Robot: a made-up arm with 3 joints.
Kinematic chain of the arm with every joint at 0, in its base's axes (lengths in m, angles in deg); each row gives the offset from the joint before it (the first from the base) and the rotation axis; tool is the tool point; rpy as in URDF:
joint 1: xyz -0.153 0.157 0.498 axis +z
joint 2: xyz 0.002 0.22 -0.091 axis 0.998 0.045 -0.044
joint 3: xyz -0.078 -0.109 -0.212 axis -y
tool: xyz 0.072 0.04 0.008 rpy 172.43 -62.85 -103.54
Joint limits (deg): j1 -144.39..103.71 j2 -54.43..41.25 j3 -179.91..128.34
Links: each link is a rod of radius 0.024 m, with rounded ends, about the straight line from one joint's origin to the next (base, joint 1, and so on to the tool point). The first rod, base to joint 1, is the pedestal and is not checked.
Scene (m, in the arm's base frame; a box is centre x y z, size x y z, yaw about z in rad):
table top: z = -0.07
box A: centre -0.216 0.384 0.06 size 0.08 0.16 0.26 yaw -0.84
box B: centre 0.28 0.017 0 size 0.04 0.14 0.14 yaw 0.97
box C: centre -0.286 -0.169 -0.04 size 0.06 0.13 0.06 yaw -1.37
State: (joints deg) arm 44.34 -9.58 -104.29
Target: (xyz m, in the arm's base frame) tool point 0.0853 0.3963 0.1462
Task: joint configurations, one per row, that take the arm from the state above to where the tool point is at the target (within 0.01 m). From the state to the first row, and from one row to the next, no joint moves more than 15 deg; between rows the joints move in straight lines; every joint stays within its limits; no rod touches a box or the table.
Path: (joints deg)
1: 38.23 -20.79 -97.04
2: 32.12 -32.01 -89.80
3: 26.00 -43.22 -82.55
4: 19.89 -54.43 -75.30
5: 9.37 -41.33 -74.66
6: -1.16 -28.23 -74.01
7: -11.68 -15.13 -73.37
8: -22.21 -2.03 -72.73
9: -32.73 11.07 -72.08
10: -43.26 24.17 -71.44
11: -53.78 37.28 -70.79

